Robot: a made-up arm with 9 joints. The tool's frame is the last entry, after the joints. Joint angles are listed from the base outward.
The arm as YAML. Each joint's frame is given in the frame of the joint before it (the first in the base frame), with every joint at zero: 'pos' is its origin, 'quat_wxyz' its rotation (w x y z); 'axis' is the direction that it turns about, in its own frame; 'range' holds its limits. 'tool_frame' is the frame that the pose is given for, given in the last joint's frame.
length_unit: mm
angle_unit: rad
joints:
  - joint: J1
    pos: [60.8, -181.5, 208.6]
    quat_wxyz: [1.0, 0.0, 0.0, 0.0]
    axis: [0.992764, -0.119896, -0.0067]
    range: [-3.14, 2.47]
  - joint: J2
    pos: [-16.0, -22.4, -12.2]
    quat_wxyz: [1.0, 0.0, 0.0, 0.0]
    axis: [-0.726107, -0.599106, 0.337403]
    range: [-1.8, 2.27]
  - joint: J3
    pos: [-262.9, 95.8, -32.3]
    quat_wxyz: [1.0, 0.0, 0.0, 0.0]
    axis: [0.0, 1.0, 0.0]
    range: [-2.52, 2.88]
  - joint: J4
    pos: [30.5, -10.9, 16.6]
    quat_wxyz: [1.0, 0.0, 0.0, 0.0]
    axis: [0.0, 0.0, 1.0]
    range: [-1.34, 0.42]
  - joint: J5
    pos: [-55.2, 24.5, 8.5]
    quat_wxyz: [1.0, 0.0, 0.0, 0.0]
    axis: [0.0, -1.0, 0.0]
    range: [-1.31, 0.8]
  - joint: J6
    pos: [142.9, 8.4, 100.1]
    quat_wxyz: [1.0, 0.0, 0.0, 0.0]
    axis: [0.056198, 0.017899, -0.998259]
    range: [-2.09, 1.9]
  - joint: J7
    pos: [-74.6, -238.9, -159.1]
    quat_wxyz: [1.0, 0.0, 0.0, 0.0]
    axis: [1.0, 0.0, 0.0]
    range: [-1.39, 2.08]
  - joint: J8
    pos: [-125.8, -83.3, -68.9]
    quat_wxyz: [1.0, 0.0, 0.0, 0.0]
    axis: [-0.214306, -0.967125, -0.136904]
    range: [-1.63, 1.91]
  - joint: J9
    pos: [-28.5, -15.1, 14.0]
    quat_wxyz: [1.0, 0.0, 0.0, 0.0]
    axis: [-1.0, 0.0, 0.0]
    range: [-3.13, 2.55]
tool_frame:
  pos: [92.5, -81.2, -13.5]
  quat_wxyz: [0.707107, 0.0, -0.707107, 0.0]
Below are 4 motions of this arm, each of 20 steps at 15 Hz.
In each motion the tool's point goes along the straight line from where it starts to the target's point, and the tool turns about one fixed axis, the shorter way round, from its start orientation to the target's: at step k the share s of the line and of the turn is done. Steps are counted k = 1, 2, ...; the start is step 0. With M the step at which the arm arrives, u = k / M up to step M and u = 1 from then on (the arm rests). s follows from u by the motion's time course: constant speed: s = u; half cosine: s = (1 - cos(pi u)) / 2; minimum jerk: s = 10 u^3 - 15 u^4 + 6 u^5.
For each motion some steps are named. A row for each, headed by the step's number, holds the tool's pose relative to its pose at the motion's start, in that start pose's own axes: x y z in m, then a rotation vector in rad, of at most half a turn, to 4 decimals.
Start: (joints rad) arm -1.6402 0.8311 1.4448 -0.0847 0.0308 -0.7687 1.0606 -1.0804 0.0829
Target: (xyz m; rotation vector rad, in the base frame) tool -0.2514 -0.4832 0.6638 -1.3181 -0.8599 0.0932
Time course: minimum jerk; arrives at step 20
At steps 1, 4, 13, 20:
1: 0.0001 -0.0001 -0.0001 -0.0001 -0.0016 0.0001
4: 0.0035 -0.0035 -0.0066 -0.0071 -0.0819 0.0049
13: 0.0459 -0.0457 -0.0872 -0.0937 -1.0819 0.0652
20: 0.0600 -0.0597 -0.1140 -0.1226 -1.4146 0.0852

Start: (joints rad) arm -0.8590 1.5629 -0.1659 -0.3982 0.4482 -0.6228 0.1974 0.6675 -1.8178
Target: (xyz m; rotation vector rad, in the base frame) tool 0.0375 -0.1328 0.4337 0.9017 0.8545 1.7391
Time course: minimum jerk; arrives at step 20
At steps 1, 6, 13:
1: 0.0000 -0.0001 -0.0001 0.0006 0.0008 -0.0003
6: -0.0006 -0.0171 -0.0079 0.0825 0.1088 -0.0425
13: -0.0030 -0.0801 -0.0372 0.3871 0.5101 -0.1992

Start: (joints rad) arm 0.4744 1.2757 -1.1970 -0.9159 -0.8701 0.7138 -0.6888 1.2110 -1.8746
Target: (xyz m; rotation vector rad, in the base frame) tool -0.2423 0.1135 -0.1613 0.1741 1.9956 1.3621
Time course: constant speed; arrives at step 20
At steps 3, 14, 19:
3: -0.0422 0.0482 -0.0081 -0.0839 -0.1281 0.1689
14: -0.1970 0.2248 -0.0378 -0.3915 -0.5979 0.7881
19: -0.2674 0.3051 -0.0512 -0.5313 -0.8114 1.0696

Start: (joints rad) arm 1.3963 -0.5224 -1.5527 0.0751 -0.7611 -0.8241 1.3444 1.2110 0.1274
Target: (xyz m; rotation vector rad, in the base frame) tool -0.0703 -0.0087 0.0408 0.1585 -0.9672 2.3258
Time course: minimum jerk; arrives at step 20
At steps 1, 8, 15, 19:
1: 0.0000 0.0000 0.0002 -0.0013 -0.0014 -0.0008
8: -0.0018 0.0088 0.0519 -0.3585 -0.3922 -0.2087
15: -0.0049 0.0248 0.1465 -1.0124 -1.1077 -0.5895
19: -0.0055 0.0277 0.1632 -1.1280 -1.2341 -0.6568

